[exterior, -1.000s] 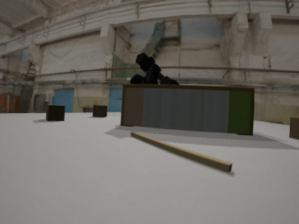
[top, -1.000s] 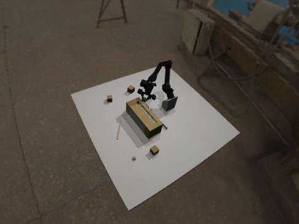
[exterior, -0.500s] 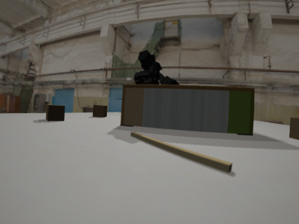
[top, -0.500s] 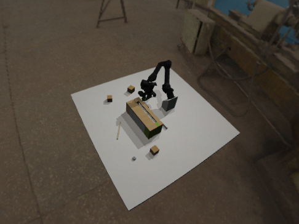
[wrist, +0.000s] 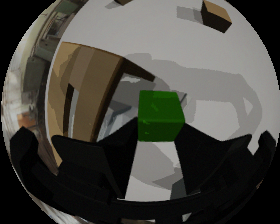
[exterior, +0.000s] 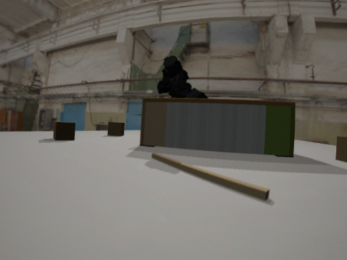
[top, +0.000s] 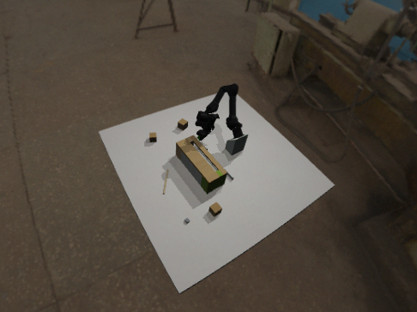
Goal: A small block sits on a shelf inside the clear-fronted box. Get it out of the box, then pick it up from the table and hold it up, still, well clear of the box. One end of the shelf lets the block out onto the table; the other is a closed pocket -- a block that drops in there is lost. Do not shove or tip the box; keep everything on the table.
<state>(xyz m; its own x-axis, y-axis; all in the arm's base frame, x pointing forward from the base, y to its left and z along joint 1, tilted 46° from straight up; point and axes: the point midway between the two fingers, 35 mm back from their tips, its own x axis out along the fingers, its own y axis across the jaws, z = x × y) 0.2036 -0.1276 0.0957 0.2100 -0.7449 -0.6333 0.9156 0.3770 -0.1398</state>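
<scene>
Right now my gripper tip is 10 mm to the left of the green block and 10 mm below it. The rest, counted from my gripper tip: tiny grey piece: 430 mm ahead, 390 mm to the left, 90 mm below; box: 90 mm ahead, 140 mm to the left, 40 mm below.
</scene>
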